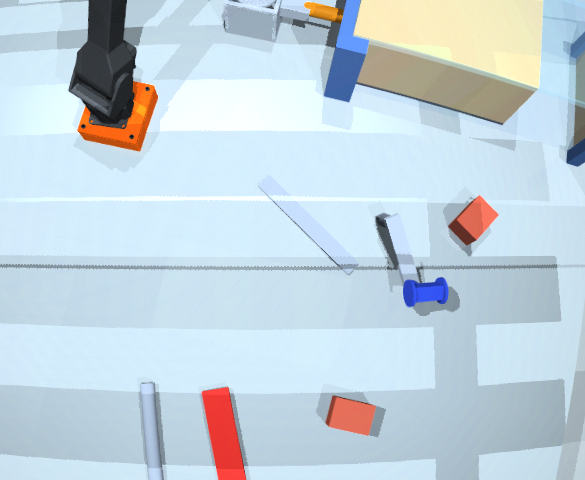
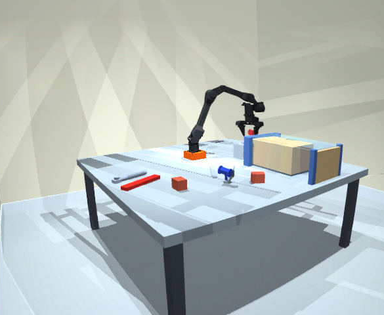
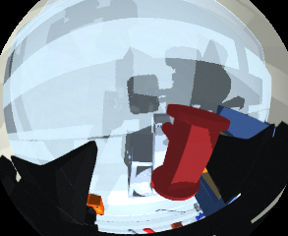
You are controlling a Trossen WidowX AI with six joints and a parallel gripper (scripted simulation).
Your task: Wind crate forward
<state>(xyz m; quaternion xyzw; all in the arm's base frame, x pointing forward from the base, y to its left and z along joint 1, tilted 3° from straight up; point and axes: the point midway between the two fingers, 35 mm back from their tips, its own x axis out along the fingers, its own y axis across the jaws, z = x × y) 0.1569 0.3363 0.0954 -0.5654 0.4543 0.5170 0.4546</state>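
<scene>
My gripper tip is now 20 mm below the red knob, 20 mm short of it and 10 mm to the right of it. From my gripper tip the other things lie so: round winch: 100 mm to the right, 80 mm below, 20 mm ahead; then grey crank handle: 30 mm to the right, 30 mm ahead, 10 mm below; then blue steel frame: 190 mm ahead, 100 mm to the right, 10 mm below.
</scene>
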